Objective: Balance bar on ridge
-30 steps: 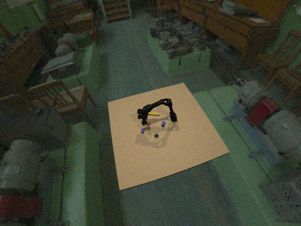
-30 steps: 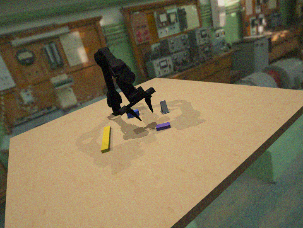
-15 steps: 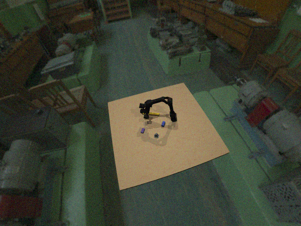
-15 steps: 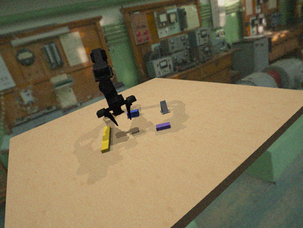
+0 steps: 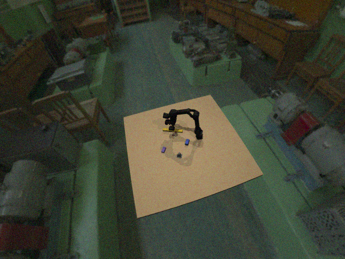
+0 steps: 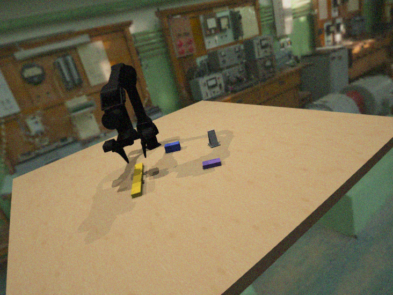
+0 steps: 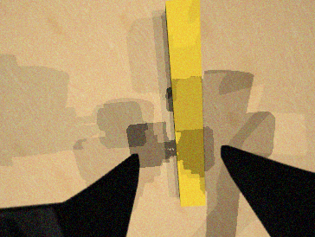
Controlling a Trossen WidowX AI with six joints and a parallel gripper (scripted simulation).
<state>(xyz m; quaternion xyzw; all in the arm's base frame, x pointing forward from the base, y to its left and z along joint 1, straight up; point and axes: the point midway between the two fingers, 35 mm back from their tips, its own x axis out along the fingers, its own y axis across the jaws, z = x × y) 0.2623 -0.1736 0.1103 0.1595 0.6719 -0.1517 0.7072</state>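
Right now my gripper tip is 2 cm to the left of the yellow bar and 7 cm above it. Also, from my gripper tip: blue block (10 cm behind, 20 cm to the left, 6 cm below); purple block (18 cm ahead, 21 cm to the left, 7 cm below).
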